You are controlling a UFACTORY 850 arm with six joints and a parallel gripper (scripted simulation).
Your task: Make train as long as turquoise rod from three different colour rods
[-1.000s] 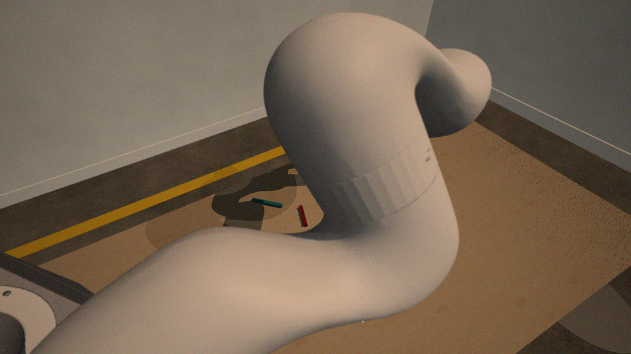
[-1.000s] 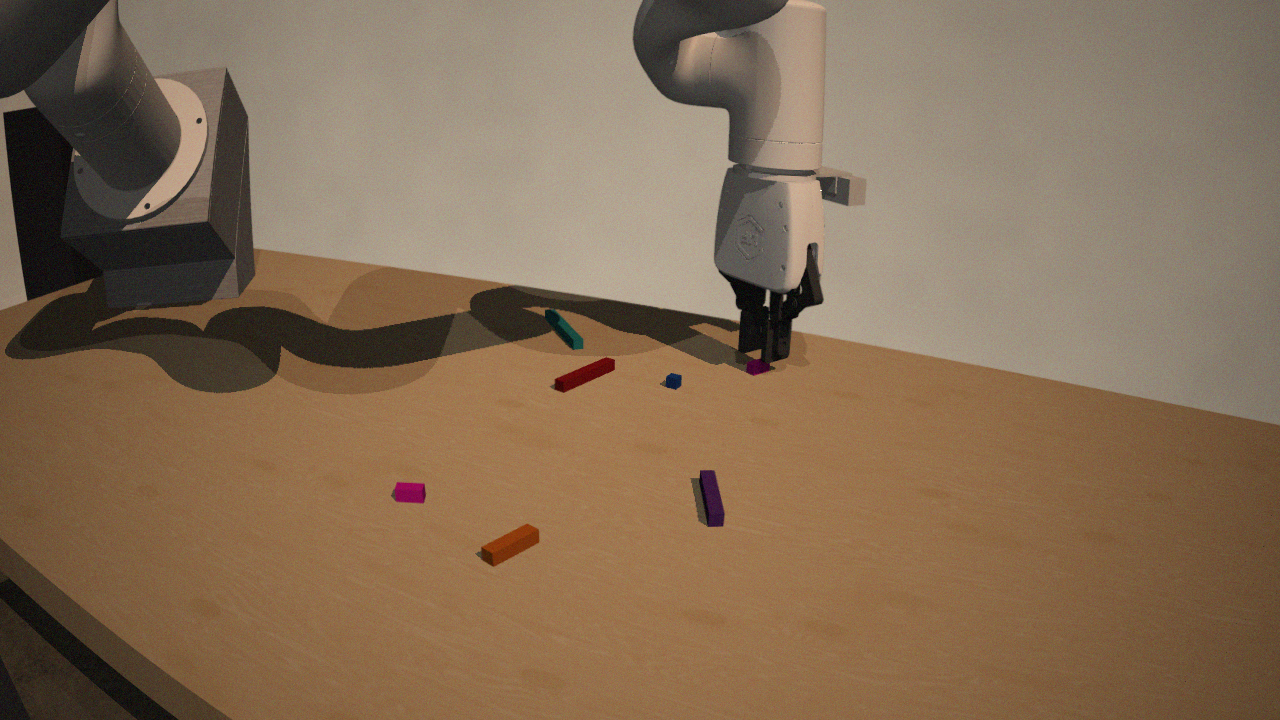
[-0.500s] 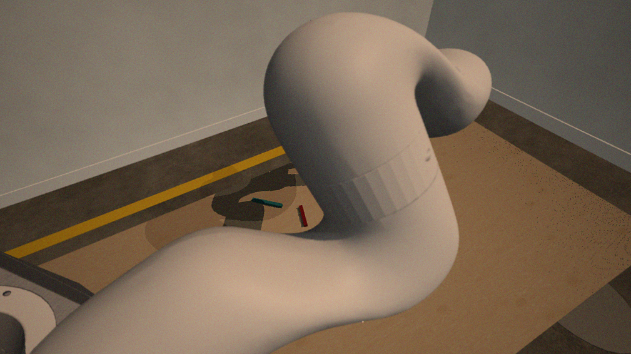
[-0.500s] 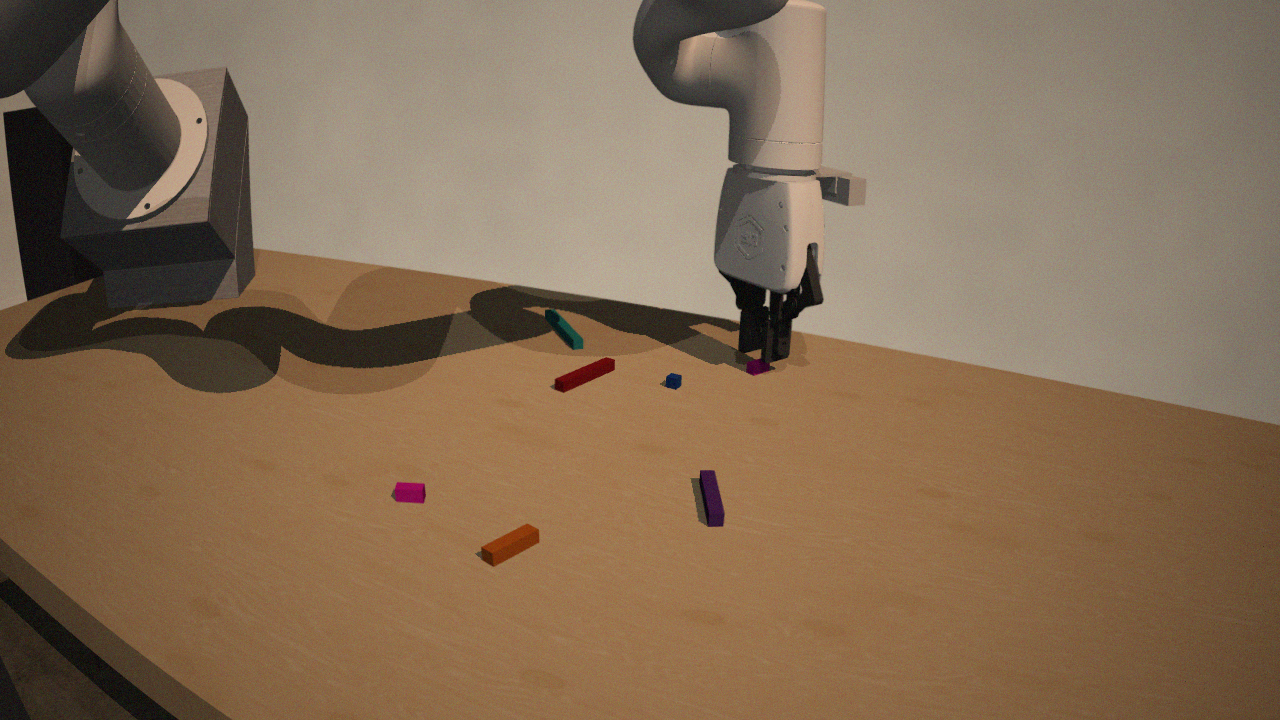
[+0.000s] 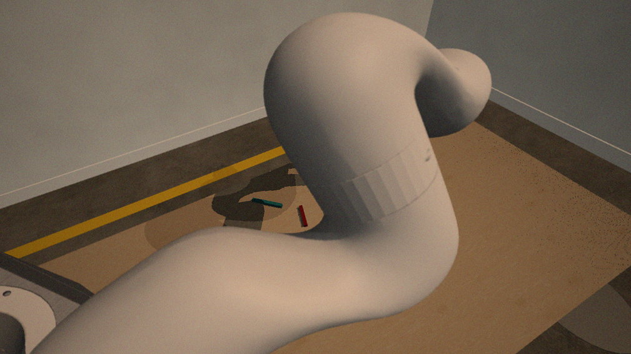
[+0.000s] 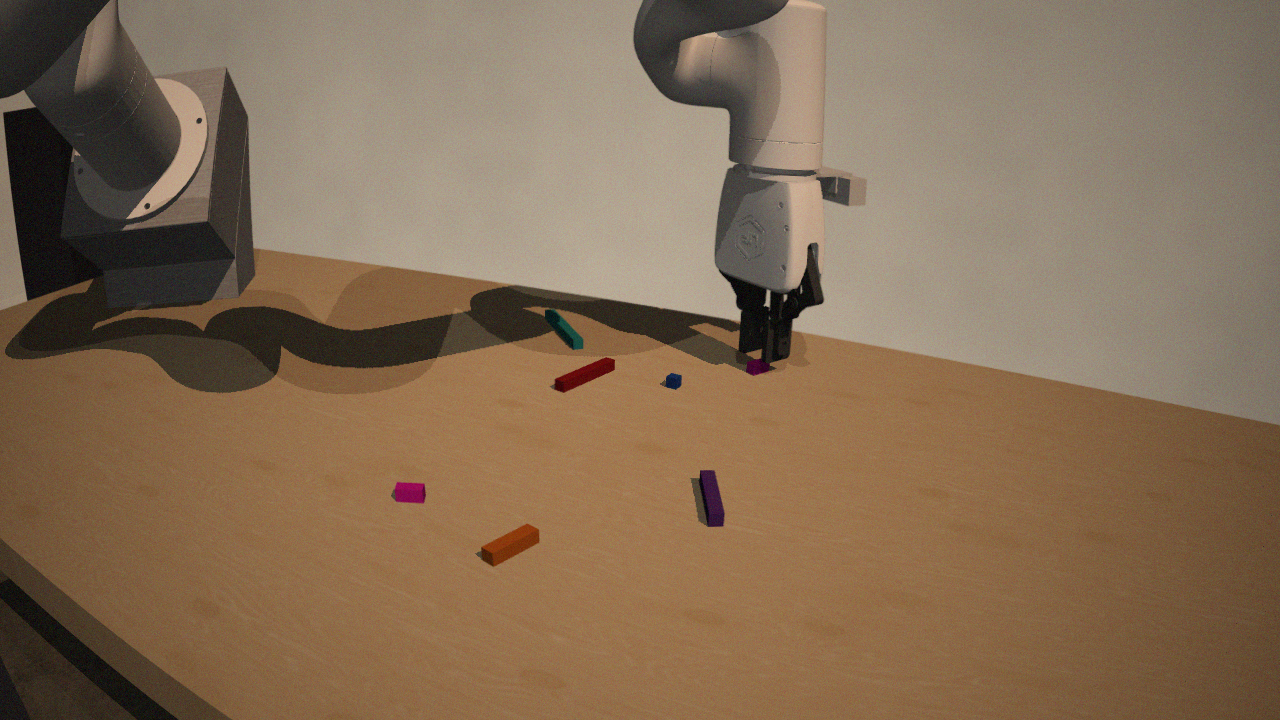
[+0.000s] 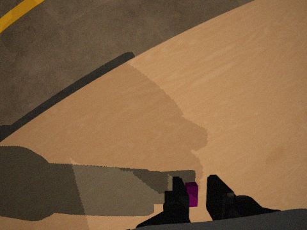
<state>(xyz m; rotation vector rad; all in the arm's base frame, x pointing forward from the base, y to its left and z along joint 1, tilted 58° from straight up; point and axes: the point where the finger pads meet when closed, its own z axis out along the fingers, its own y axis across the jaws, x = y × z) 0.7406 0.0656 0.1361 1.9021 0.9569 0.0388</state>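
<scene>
Right now my hand is 8 cm past the blue rod, 5 cm to the left of it and 3 cm above it. From my hand the other things lie so: purple rod: 5 cm behind, 25 cm to the right, 3 cm below; then red rod: 16 cm behind, 4 cm to the right, 3 cm below; then turquoise rod: 20 cm behind, 8 cm to the left, 3 cm below.
</scene>
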